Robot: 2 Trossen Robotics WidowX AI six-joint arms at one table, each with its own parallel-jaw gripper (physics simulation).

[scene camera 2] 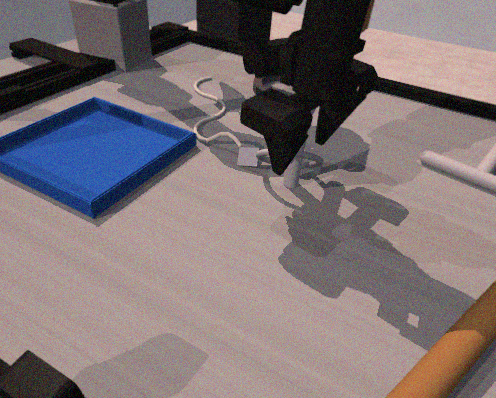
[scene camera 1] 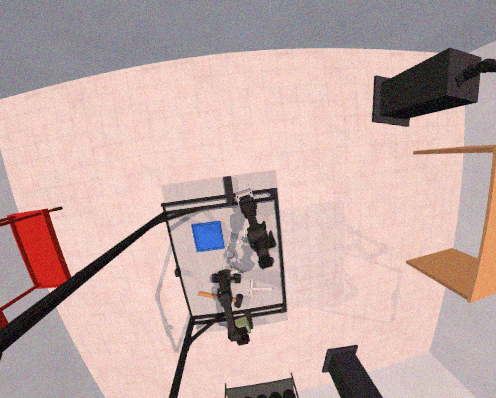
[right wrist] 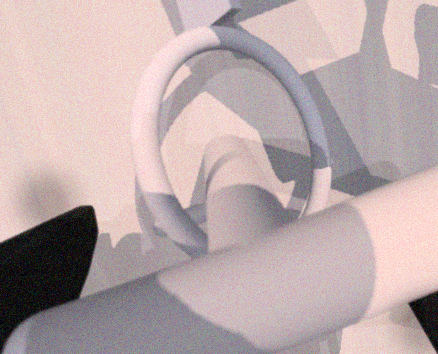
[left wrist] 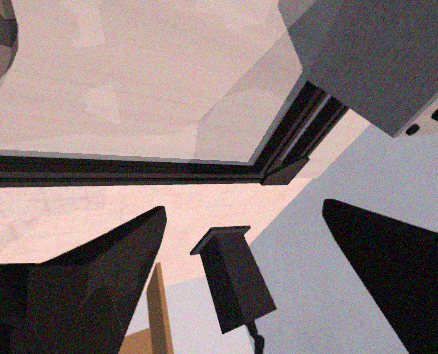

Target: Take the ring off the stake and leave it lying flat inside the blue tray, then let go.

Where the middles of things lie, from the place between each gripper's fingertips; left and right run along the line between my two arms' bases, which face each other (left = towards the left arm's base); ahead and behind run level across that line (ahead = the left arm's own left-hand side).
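My left hand is 37 cm past the blue tray (scene camera 2: 89, 156), 12 cm to the left of it and 12 cm above it. Counted from that same left hand, the pale ring (scene camera 2: 250, 157) is 32 cm to the right, 24 cm behind and 10 cm below, while the white stake (right wrist: 265, 277) is 35 cm to the right, 23 cm behind and 11 cm below. The hammer (scene camera 2: 454, 354) is 62 cm to the right of my left hand, 29 cm behind it and 11 cm below it.
As for my right hand, the white stake is 2 cm below it, 1 cm to the left of it and 1 cm ahead of it. The blue tray is 24 cm to the left of my right hand, 13 cm behind it and 3 cm below it. The pale ring is 3 cm to the left of my right hand, 1 cm below it and 1 cm ahead of it, and the hammer is 26 cm to the right of my right hand, 4 cm behind it and 2 cm below it.
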